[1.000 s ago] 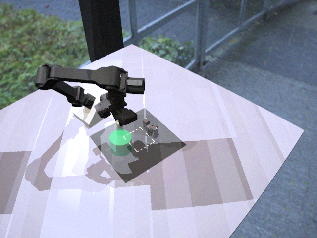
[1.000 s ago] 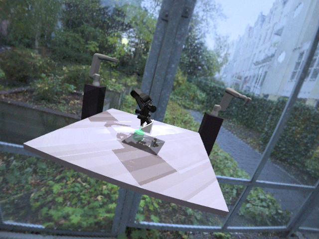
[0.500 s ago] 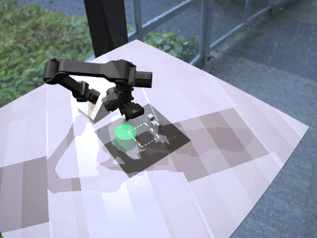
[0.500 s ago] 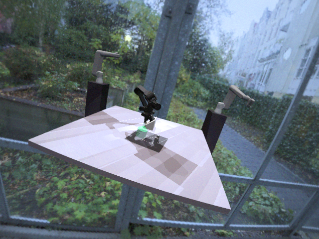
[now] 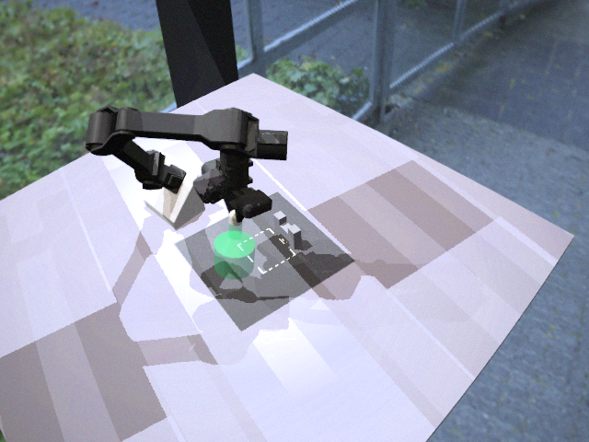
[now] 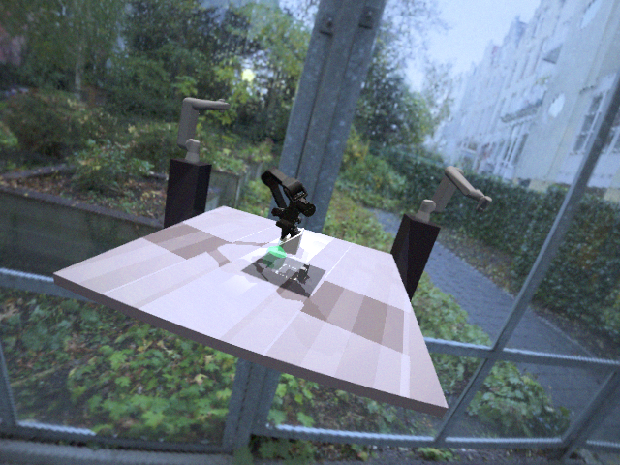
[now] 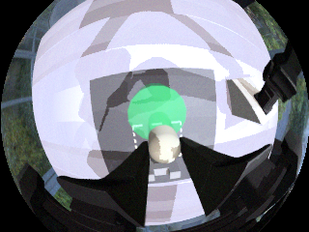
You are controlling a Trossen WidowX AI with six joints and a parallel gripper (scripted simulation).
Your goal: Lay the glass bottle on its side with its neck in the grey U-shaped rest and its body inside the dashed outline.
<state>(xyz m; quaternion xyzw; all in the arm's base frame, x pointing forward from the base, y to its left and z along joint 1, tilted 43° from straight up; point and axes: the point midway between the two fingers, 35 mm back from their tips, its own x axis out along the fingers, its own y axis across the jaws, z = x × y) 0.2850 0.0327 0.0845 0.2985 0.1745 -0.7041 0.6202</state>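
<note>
My gripper tip is now 150 mm above the mat, 50 mm to the right of it and 10 mm short of it. The rest, counted from my gripper tip: glass bottle (50 mm below, 10 mm to the right).
</note>
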